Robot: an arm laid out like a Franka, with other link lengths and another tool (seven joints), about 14 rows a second.
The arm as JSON. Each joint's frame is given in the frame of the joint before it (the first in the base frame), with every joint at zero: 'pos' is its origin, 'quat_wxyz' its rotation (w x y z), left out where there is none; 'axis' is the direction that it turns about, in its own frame. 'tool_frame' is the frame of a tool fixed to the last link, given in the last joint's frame.
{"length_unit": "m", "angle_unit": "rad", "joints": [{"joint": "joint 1", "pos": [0.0, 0.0, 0.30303], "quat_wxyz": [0.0, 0.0, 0.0, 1.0], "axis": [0.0, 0.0, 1.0]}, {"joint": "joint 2", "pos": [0.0, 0.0, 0.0], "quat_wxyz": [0.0, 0.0, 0.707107, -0.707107], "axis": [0.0, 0.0, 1.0]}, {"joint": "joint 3", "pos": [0.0, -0.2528, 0.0], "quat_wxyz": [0.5, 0.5, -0.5, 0.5], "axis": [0.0, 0.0, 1.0]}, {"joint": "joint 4", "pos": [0.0, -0.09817, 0.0], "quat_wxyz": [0.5, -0.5, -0.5, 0.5], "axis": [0.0, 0.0, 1.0]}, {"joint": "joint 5", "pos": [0.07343, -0.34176, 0.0], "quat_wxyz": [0.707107, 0.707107, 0.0, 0.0], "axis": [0.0, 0.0, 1.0]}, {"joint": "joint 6", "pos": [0.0, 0.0, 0.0], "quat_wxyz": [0.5, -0.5, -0.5, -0.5], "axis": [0.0, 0.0, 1.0]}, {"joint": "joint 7", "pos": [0.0, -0.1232, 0.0], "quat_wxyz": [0.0, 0.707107, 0.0, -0.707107], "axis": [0.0, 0.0, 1.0]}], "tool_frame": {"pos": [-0.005, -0.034, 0.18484], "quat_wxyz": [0.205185, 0.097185, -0.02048, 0.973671]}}
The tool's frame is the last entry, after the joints.
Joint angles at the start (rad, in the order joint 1, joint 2, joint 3, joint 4, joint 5, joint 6, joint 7):
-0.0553 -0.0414 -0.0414 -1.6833 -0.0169 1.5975 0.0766
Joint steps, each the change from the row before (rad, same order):
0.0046 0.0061 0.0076 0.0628 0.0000 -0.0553 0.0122
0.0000 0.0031 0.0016 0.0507 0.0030 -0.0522 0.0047
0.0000 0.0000 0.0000 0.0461 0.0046 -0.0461 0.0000
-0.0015 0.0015 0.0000 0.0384 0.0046 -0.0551 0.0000
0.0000 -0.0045 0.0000 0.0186 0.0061 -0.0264 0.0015
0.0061 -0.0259 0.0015 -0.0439 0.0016 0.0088 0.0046
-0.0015 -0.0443 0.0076 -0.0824 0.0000 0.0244 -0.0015
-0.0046 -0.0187 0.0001 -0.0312 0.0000 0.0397 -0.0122
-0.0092 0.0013 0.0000 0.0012 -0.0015 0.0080 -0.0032
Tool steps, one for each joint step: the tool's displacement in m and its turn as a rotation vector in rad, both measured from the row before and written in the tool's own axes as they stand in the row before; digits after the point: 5 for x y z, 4 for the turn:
-0.01040 0.00011 -0.01742 0.0013 0.0015 0.0008
-0.00558 0.00376 -0.01460 -0.0027 -0.0041 0.0043
-0.00517 0.00454 -0.01458 0.0014 -0.0044 -0.0002
-0.00441 0.00710 -0.00969 -0.0153 -0.0101 0.0042
-0.00413 0.00434 -0.00677 -0.0011 -0.0069 0.0006
-0.00467 0.00442 0.00587 -0.0087 -0.0046 -0.0017
-0.00320 0.00788 0.01190 -0.0143 -0.0043 -0.0049
0.00309 -0.00072 0.00013 0.0240 0.0079 -0.0128
0.00491 -0.00012 -0.00164 0.0083 0.0035 0.0046

